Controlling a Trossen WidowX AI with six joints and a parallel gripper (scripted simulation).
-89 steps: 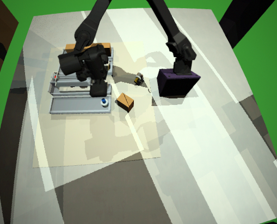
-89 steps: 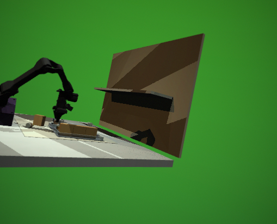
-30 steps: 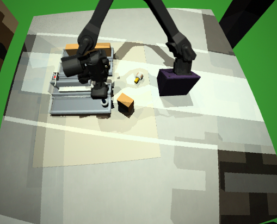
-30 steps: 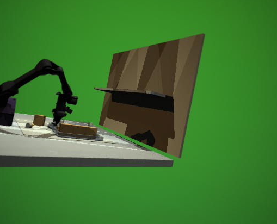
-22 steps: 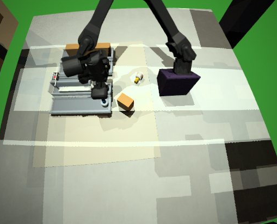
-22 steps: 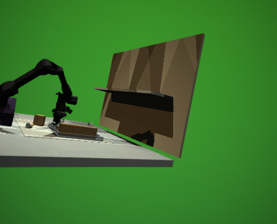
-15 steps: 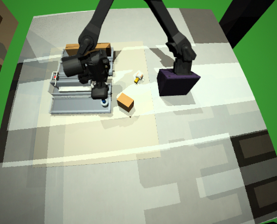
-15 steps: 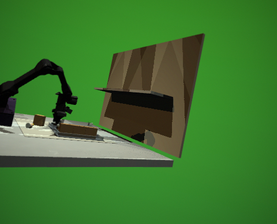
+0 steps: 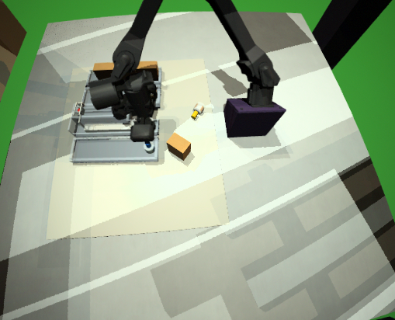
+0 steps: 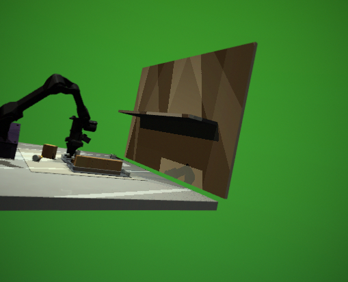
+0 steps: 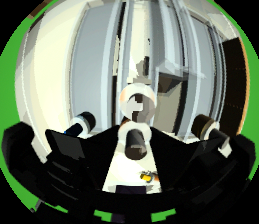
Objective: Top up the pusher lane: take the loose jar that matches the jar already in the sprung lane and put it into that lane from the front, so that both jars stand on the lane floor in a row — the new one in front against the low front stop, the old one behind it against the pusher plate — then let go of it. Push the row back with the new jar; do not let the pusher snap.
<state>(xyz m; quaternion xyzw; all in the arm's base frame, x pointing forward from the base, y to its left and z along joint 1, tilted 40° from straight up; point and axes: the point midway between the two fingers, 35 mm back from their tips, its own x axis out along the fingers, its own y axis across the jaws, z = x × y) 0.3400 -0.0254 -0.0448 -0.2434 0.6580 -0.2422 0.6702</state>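
My gripper tip is 100 mm past the cardboard box and 80 mm to the right of it. From my gripper tip the other things lie so: red mark: 220 mm ahead, 40 mm to the right, 40 mm above.
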